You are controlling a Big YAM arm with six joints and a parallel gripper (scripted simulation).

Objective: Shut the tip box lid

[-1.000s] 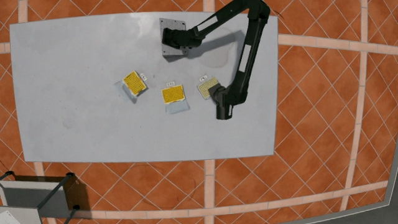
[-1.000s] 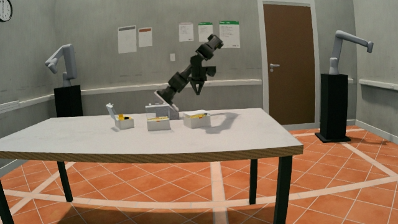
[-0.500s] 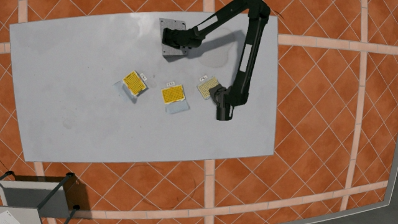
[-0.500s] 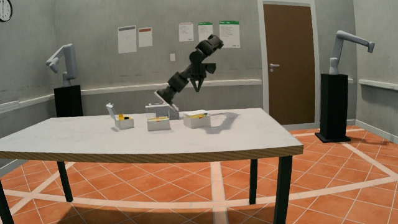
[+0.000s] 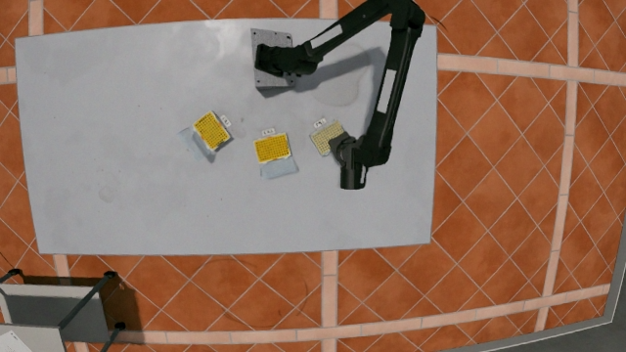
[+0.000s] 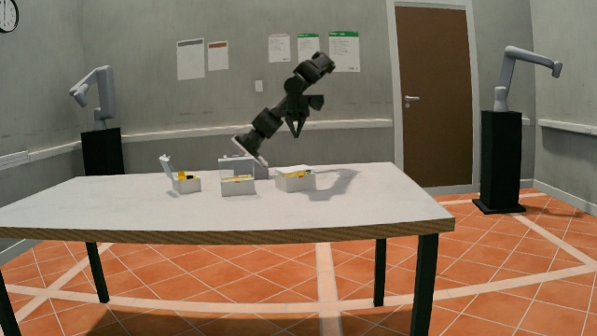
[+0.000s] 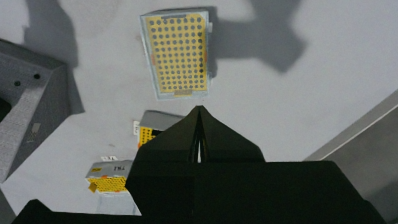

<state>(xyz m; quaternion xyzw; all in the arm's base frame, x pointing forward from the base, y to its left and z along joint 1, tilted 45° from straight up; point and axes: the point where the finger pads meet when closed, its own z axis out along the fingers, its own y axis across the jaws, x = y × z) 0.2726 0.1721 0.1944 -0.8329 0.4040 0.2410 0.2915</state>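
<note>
My hand is 15 cm above the tip box TB4, 2 cm past it and 1 cm to the left of it. From my hand the other things lie so: label TB4: 19 cm below, 7 cm behind, 5 cm to the right; yellow rack: 22 cm to the right, 14 cm below, 4 cm ahead.
</note>
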